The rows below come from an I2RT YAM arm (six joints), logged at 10 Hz.
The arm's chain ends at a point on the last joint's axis. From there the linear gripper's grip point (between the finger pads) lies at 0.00 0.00 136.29 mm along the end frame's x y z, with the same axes.
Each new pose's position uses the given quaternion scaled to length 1; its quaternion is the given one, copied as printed.
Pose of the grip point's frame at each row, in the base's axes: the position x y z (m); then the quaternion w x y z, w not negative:
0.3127, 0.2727, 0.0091, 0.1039, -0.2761, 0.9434, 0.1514
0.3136, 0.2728, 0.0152, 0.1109, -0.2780, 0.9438, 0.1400
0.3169, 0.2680, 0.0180, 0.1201, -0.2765, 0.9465, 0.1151
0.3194, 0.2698, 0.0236, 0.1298, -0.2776, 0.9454, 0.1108
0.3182, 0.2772, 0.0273, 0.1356, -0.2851, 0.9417, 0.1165
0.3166, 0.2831, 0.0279, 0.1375, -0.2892, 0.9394, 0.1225
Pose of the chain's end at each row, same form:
0.2974, 0.2259, 0.1362, 0.1039, -0.2761, 0.9434, 0.1514
0.2957, 0.2284, 0.1428, 0.1109, -0.2780, 0.9438, 0.1400
0.2946, 0.2293, 0.1467, 0.1201, -0.2765, 0.9465, 0.1151
0.2943, 0.2314, 0.1520, 0.1298, -0.2776, 0.9454, 0.1108
0.2924, 0.2368, 0.1549, 0.1356, -0.2851, 0.9417, 0.1165
0.2910, 0.2409, 0.1549, 0.1375, -0.2892, 0.9394, 0.1225

